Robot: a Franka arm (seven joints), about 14 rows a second.
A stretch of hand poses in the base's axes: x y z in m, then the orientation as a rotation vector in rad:
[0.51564, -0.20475, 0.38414, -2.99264, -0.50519, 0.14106]
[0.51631, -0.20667, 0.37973, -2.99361, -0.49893, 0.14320]
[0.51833, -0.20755, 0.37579, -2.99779, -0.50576, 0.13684]
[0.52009, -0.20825, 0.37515, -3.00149, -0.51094, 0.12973]
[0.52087, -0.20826, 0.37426, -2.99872, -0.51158, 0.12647]
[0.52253, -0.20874, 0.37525, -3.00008, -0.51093, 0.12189]
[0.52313, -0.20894, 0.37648, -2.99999, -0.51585, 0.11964]
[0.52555, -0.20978, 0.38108, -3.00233, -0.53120, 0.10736]
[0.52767, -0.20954, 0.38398, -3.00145, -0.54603, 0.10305]
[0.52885, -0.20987, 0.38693, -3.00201, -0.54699, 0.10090]
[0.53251, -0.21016, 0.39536, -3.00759, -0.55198, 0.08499]
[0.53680, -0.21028, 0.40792, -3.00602, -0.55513, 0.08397]
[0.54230, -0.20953, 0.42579, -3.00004, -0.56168, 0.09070]
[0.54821, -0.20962, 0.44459, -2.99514, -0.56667, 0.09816]
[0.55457, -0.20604, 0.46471, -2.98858, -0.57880, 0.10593]
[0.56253, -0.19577, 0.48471, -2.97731, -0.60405, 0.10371]
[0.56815, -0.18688, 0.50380, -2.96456, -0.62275, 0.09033]
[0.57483, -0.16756, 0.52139, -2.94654, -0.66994, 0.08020]
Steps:
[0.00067, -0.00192, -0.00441, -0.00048, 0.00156, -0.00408]
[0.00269, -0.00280, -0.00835, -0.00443, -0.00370, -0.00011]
[0.00445, -0.00350, -0.00899, -0.00762, -0.00924, 0.00277]
[0.00523, -0.00351, -0.00988, -0.00453, -0.01085, 0.00326]
[0.00689, -0.00399, -0.00889, -0.00509, -0.01399, 0.00258]
[0.00749, -0.00419, -0.00766, -0.00531, -0.01570, 0.00571]
[0.00991, -0.00503, -0.00306, -0.00786, -0.02491, 0.01513]
[0.01203, -0.00479, -0.00016, -0.00844, -0.02840, 0.02469]
[0.01321, -0.00512, 0.00279, -0.00881, -0.02994, 0.02520]
[0.01687, -0.00541, 0.01122, -0.01275, -0.04140, 0.02749]
[0.02116, -0.00553, 0.02378, -0.01154, -0.04196, 0.02961]
[0.02666, -0.00478, 0.04165, -0.00758, -0.03700, 0.03454]
[0.03257, -0.00487, 0.06045, -0.00459, -0.03167, 0.03842]
[0.03893, -0.00129, 0.08057, -0.00112, -0.02627, 0.04709]
[0.04689, 0.00898, 0.10057, 0.00620, -0.02727, 0.06438]
[0.05251, 0.01787, 0.11966, 0.01738, -0.03481, 0.07722]
[0.05919, 0.03719, 0.13725, 0.02801, -0.04129, 0.10939]

